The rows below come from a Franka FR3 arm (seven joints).
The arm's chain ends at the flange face. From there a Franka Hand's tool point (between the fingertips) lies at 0.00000 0.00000 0.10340 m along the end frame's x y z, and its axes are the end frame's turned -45 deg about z.
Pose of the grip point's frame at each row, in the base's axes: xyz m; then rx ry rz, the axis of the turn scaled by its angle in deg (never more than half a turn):
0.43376 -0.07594 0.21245 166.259 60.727 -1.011
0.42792 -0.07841 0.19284 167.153 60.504 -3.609
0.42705 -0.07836 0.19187 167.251 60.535 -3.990
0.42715 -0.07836 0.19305 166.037 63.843 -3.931
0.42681 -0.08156 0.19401 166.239 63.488 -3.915
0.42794 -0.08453 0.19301 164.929 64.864 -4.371
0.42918 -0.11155 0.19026 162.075 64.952 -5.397
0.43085 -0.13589 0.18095 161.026 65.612 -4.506
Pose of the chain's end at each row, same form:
0.43302 -0.07046 0.31570 176.821 -7.519 0.837
0.43052 -0.07326 0.29608 176.886 -8.037 -2.022
0.43013 -0.07324 0.29510 176.890 -8.041 -2.436
0.43007 -0.07324 0.29628 177.046 -4.536 -2.392
0.42977 -0.07656 0.29725 177.096 -4.940 -2.413
0.43089 -0.07810 0.29617 176.360 -3.174 -2.416
0.43154 -0.10030 0.29302 173.717 -2.005 -1.876
0.43168 -0.12377 0.28363 173.260 -1.001 -0.636

